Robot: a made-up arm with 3 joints. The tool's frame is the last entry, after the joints. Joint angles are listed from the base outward. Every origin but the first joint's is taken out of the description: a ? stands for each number. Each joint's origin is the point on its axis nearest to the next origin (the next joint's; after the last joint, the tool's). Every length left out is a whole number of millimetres.
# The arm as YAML. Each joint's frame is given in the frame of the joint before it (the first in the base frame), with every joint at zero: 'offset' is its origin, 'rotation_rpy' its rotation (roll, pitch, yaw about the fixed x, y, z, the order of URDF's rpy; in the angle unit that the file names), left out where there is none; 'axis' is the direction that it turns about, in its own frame. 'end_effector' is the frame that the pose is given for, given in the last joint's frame.
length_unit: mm
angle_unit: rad
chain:
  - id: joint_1
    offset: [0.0, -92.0, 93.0]
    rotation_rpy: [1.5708, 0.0, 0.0]
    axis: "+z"
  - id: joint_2
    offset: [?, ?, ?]
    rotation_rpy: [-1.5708, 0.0, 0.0]
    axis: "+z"
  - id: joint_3
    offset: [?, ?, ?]
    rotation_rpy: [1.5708, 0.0, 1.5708]
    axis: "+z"
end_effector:
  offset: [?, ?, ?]
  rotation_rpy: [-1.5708, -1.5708, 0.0]
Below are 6 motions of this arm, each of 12 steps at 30 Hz.
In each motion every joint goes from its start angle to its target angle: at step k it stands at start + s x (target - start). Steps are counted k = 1, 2, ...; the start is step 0. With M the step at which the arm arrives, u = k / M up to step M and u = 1 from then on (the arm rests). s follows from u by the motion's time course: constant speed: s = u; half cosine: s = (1 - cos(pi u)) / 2; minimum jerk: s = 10 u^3 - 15 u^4 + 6 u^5.
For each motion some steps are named. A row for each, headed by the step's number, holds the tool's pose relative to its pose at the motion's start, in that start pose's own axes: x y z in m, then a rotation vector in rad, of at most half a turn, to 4 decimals.
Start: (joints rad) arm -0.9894 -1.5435 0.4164
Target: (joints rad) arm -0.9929 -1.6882 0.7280
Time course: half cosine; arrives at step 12
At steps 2, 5, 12:
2: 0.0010 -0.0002 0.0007 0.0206 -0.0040 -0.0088
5: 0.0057 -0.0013 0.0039 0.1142 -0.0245 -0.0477
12: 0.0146 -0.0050 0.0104 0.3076 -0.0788 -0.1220

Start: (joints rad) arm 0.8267 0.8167 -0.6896
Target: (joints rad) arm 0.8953 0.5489 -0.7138
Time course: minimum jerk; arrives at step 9
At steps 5, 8, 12:
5: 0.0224 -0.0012 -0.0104 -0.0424 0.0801 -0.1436
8: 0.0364 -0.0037 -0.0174 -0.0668 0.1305 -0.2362
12: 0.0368 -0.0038 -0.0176 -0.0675 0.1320 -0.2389

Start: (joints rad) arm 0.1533 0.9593 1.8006
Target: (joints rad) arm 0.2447 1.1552 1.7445
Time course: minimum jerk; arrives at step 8
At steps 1, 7, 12:
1: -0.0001 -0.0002 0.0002 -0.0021 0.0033 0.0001
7: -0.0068 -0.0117 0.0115 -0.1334 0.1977 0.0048
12: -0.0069 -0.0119 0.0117 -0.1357 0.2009 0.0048

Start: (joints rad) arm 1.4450 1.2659 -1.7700
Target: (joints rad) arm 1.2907 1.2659 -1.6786
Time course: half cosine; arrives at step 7
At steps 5, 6, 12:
5: -0.0066 -0.0284 0.0180 0.1937 -0.0061 0.0371
6: -0.0076 -0.0336 0.0207 0.2268 -0.0068 0.0436
12: -0.0079 -0.0354 0.0216 0.2386 -0.0071 0.0458

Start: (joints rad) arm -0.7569 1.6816 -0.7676
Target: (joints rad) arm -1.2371 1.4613 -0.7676
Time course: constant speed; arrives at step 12
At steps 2, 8, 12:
2: 0.0054 -0.0030 0.0216 0.0797 0.0202 -0.0315
8: 0.0205 -0.0229 0.0834 0.3202 0.0925 -0.1131
12: 0.0296 -0.0443 0.1207 0.4812 0.1498 -0.1557

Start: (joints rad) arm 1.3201 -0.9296 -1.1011
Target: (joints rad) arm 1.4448 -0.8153 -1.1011
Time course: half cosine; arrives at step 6
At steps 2, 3, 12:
2: 0.0005 0.0027 0.0038 0.0247 -0.0341 -0.0040
3: 0.0010 0.0053 0.0075 0.0489 -0.0685 -0.0087
12: 0.0021 0.0103 0.0149 0.0956 -0.1381 -0.0199

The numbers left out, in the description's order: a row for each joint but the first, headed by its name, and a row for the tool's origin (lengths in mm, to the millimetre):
joint_2: -106.0 -154.0 0.0
joint_3: 4.0 81.0 0.0
tool: 32.0 5.0 0.0

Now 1 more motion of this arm.
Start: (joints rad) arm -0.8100 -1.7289 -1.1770
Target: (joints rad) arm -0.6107 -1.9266 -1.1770
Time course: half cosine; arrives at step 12
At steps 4, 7, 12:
4: 0.0034 0.0036 0.0078 0.0490 0.0491 -0.0106
7: 0.0085 0.0084 0.0196 0.1225 0.1253 -0.0224
12: 0.0134 0.0122 0.0308 0.1931 0.2014 -0.0288

